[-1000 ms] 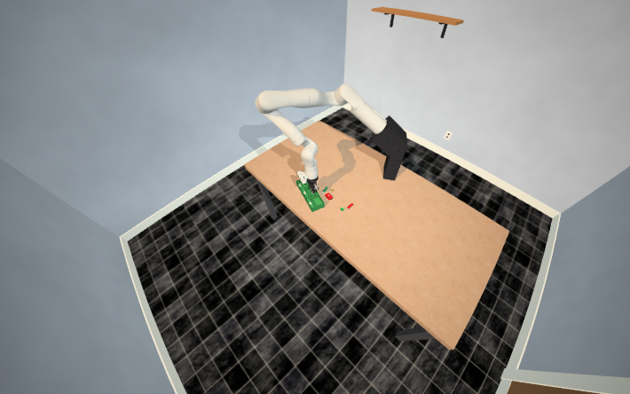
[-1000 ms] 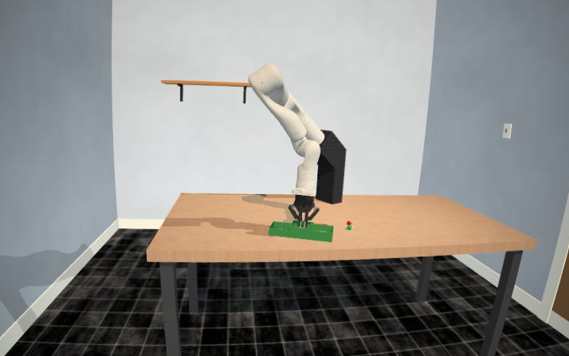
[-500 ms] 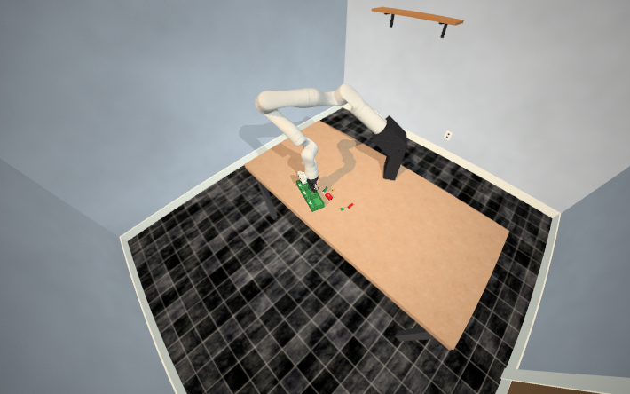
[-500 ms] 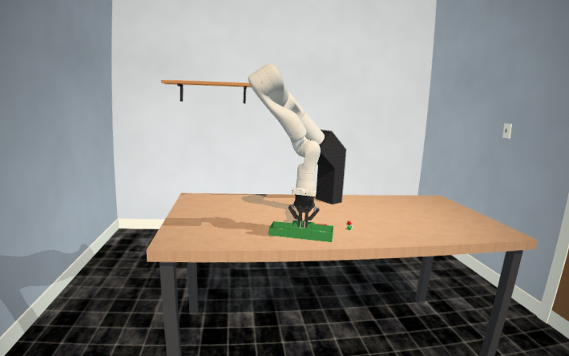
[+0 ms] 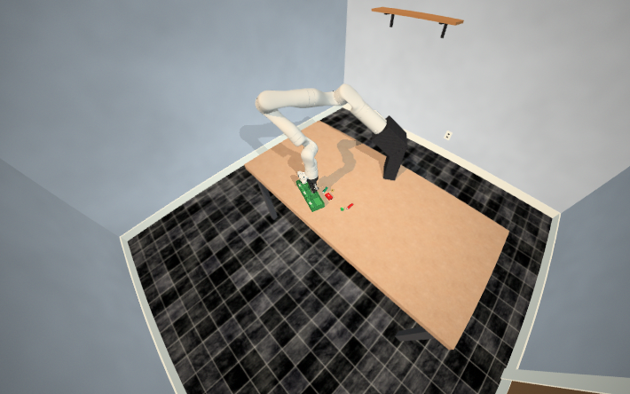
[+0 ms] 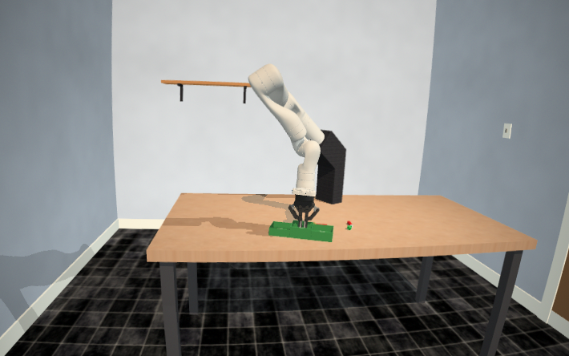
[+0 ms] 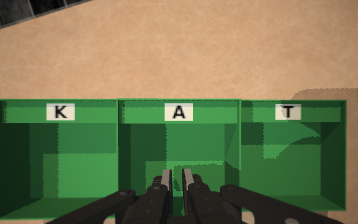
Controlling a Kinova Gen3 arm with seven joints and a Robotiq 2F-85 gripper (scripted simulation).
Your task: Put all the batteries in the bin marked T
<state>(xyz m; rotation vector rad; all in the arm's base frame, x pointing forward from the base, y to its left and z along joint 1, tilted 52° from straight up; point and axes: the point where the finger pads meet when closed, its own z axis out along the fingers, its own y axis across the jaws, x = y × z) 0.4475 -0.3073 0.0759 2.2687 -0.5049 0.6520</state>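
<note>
Right now my hand is 2 cm short of the joined green bins, 1 cm to the left of it and 1 cm above it. Also, from my hand: red 9 V battery (1 cm behind, 11 cm to the left, 3 cm below); then small yellow nut (8 cm behind, 10 cm to the left, 3 cm below); then green cylindrical battery (6 cm behind, 6 cm to the left, 3 cm below).
</note>
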